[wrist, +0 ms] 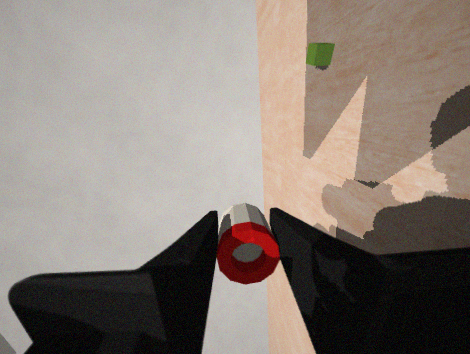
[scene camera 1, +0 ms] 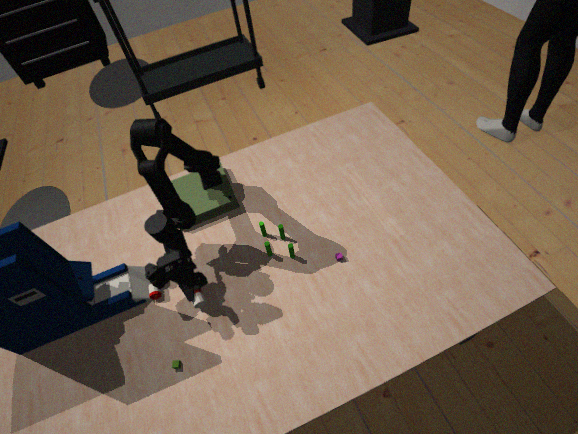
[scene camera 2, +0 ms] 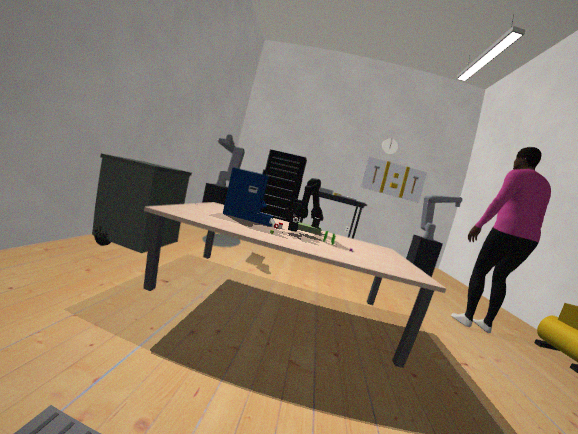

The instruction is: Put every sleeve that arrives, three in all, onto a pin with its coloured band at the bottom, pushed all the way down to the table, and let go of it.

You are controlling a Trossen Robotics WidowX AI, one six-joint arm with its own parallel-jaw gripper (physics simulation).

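Note:
My gripper (scene camera 1: 196, 288) (wrist: 243, 216) is shut on a white sleeve (scene camera 1: 199, 300) (wrist: 245, 212) and holds it tilted, right of the chute's mouth. Its red band is at the end facing the wrist camera; the pale end points away. A second sleeve (scene camera 1: 155, 294) with a red band is at the chute's mouth, left of the gripper. Small red and white sleeve parts (scene camera 2: 276, 226) show in scene camera 2, too small to tell apart. A third sleeve cannot be made out. Several upright green pins (scene camera 1: 262, 229) (scene camera 1: 281, 231) (scene camera 1: 268, 248) (scene camera 1: 291, 250) (scene camera 2: 325, 236) stand bare right of the gripper.
The blue feeder (scene camera 1: 40, 295) (scene camera 2: 245, 195) with its chute stands left of the gripper. A green block (scene camera 1: 176, 365) (wrist: 320, 54) and a magenta block (scene camera 1: 339, 257) (scene camera 2: 351, 249) lie on the table (scene camera 1: 400, 300) (scene camera 2: 380, 257). The arm stands on a green base (scene camera 1: 200, 200). A person (scene camera 2: 520, 210) stands beyond the table.

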